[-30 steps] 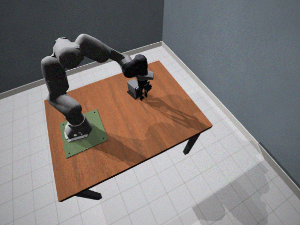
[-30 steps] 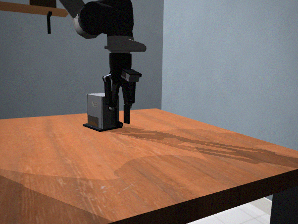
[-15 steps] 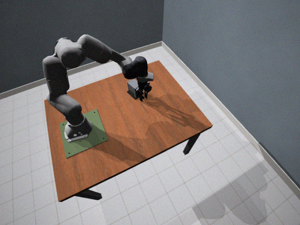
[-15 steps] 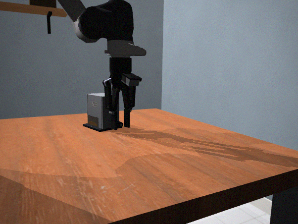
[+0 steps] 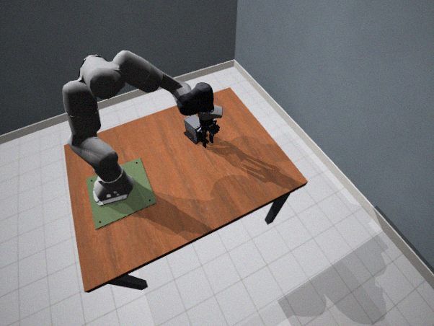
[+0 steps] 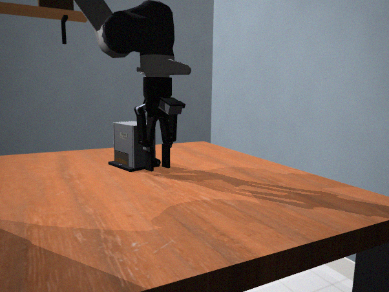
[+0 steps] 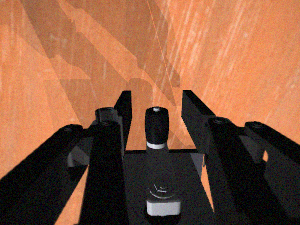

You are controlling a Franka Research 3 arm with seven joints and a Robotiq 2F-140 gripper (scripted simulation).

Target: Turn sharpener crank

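Now: the knob 2 cm to the left of my hand and 1 cm below it. The rest, counted from my hand: crank: 2 cm to the left, 1 cm behind.
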